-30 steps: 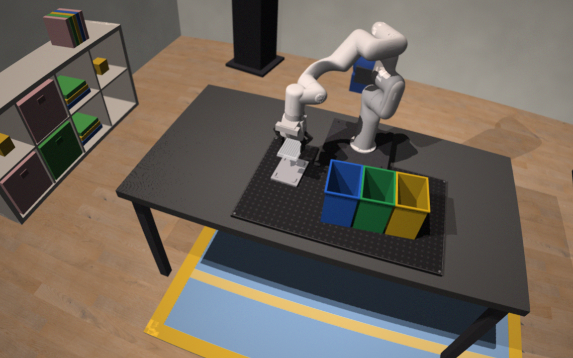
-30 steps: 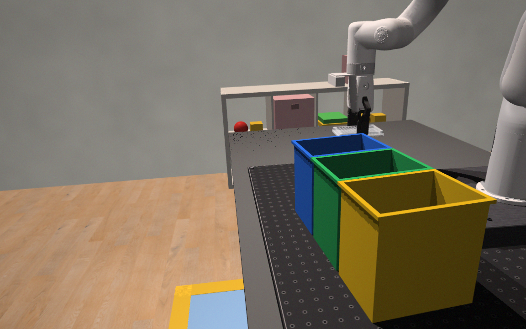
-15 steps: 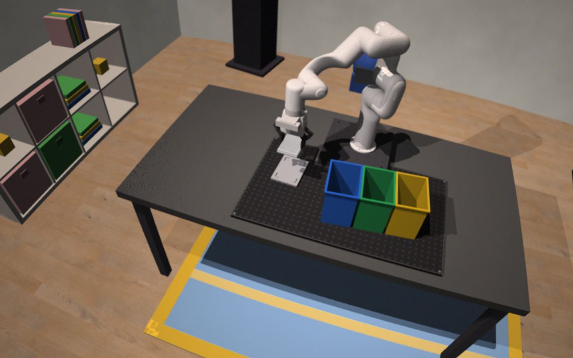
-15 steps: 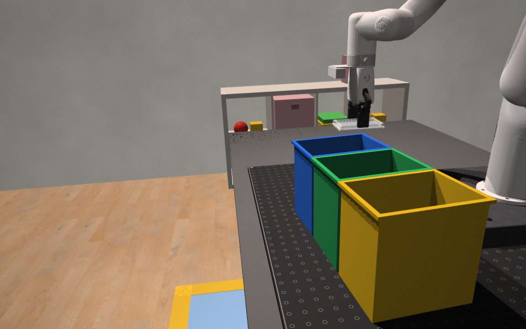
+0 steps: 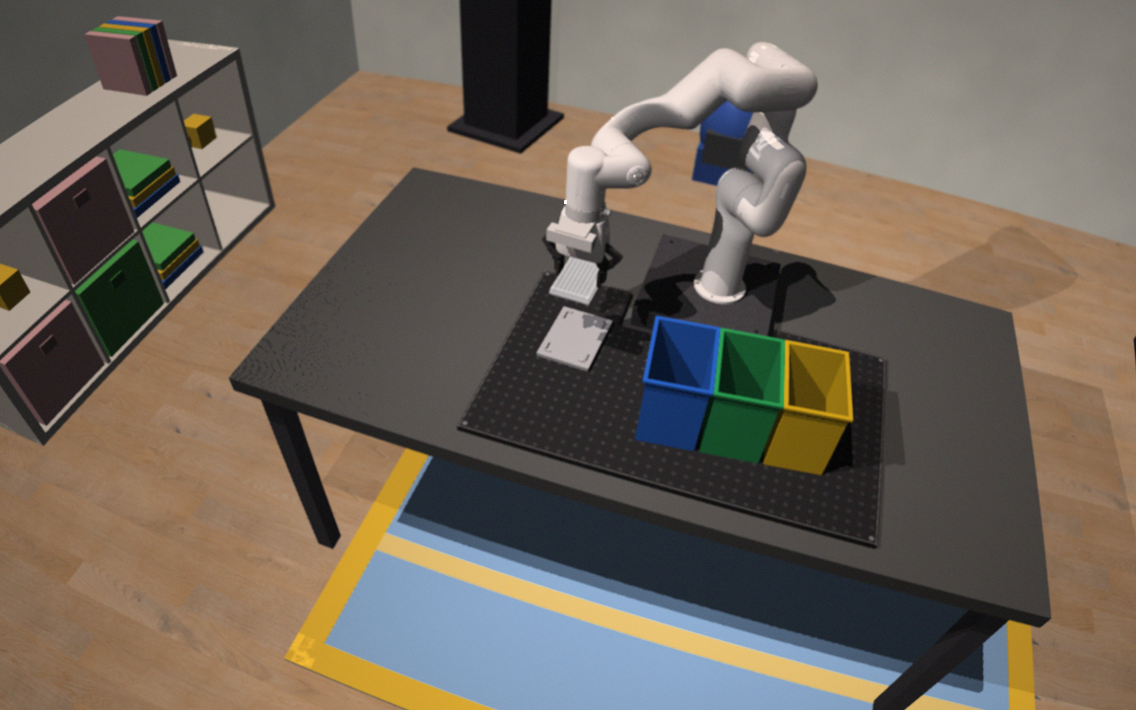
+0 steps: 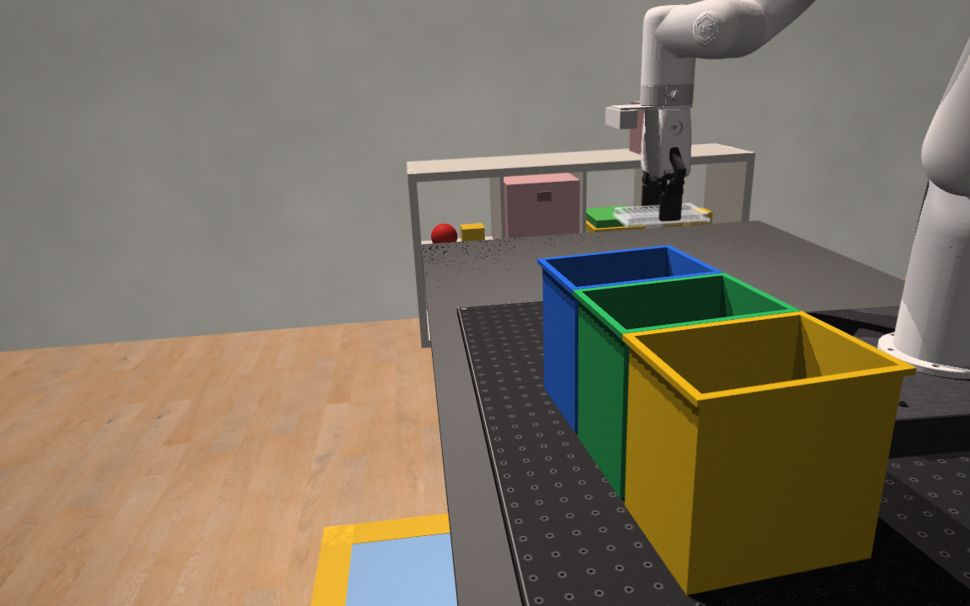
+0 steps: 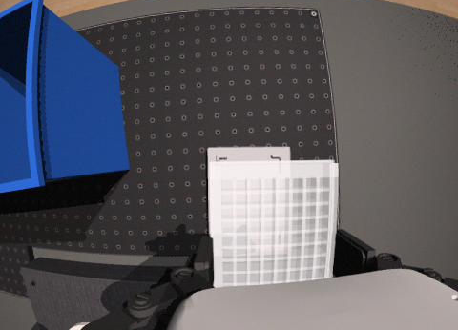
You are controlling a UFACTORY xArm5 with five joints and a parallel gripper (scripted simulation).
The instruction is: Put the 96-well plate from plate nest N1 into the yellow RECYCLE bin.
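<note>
The yellow bin is 2 cm ahead of my hand, 52 cm to the left of it and 10 cm below it. Round my hand: blue bin (9 cm ahead, 27 cm to the left, 10 cm below); then white 96-well plate (1 cm below); then plate nest (19 cm below).
</note>
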